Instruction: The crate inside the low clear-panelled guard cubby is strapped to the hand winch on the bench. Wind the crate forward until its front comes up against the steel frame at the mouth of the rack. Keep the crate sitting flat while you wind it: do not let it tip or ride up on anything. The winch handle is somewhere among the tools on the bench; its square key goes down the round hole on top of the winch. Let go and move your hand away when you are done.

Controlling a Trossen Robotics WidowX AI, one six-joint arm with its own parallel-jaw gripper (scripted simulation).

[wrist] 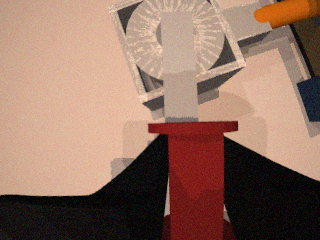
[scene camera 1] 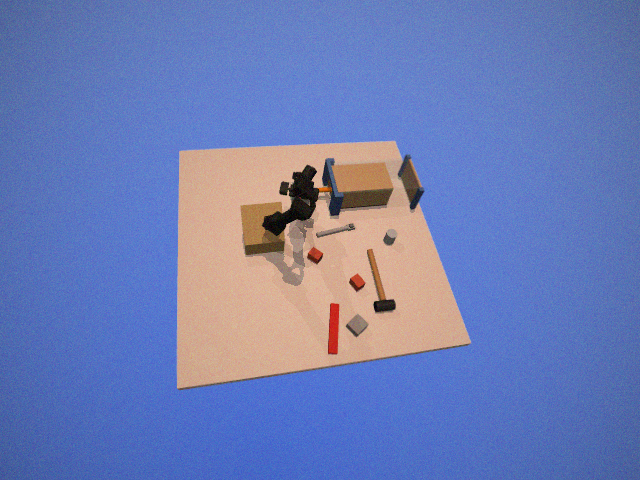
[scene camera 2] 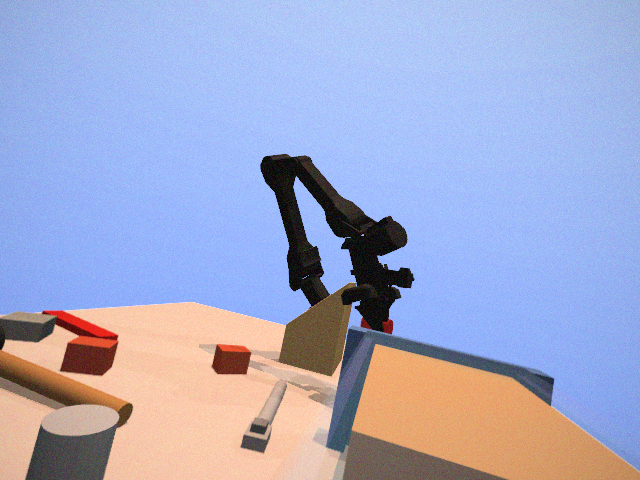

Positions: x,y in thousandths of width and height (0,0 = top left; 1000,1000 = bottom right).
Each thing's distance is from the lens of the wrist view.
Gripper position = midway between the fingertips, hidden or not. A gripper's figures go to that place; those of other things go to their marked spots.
my gripper (wrist: 586,585): 10 cm
winch handle (wrist: 567,431): 13 cm
